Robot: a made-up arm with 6 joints.
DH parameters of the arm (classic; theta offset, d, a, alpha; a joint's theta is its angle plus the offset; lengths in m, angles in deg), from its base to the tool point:
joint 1: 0 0.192 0 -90
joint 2: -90 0 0.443 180
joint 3: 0 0 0 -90
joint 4: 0 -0.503 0 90
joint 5: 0 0.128 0 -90
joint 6: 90 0 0 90
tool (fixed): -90 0 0 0
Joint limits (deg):
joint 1: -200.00..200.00
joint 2: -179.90..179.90
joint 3: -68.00..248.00
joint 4: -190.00..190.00
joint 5: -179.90..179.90
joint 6: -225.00..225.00
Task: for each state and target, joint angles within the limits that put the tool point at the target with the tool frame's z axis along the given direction. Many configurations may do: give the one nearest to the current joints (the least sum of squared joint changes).
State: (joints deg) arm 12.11 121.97 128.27 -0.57 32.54 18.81
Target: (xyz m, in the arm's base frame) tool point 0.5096 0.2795 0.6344 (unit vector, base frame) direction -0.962 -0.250 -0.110
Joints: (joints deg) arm 41.25 95.82 168.62 10.39 22.61 16.97
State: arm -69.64 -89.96 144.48 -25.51 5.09 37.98
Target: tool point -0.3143 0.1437 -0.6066 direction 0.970 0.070 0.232
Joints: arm -46.13 -131.83 141.00 -7.21 20.65 55.23
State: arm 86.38 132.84 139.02 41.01 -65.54 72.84
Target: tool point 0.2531 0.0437 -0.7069 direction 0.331 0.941 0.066
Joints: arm 38.55 178.67 117.71 -15.16 -30.21 45.49
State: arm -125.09 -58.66 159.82 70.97 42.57 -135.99
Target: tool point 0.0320 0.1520 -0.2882 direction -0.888 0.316 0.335
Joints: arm -120.61 -97.05 194.25 67.08 -18.45 -141.18
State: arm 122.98 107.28 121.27 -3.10 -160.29 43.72
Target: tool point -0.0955 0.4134 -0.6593 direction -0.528 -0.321 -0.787
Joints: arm 119.96 160.11 104.26 -14.85 -132.86 28.72
